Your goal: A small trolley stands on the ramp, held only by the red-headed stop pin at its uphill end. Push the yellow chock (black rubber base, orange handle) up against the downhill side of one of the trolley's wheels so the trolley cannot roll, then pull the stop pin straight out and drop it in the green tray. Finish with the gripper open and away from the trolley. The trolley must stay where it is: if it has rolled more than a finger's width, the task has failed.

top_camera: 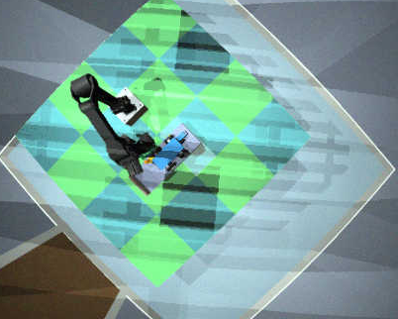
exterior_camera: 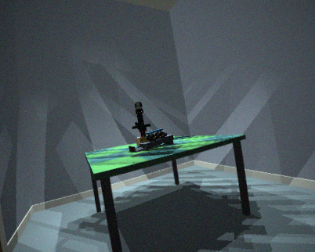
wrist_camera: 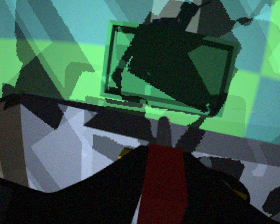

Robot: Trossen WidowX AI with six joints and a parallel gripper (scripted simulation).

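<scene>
The green tray is 140 mm below my gripper tip and 20 mm behind it. The rest, counted from my gripper tip: blue trolley 100 mm to the left, 100 mm ahead, 20 mm below; yellow chock 50 mm below, 50 mm ahead; stop pin right at my gripper tip.
</scene>
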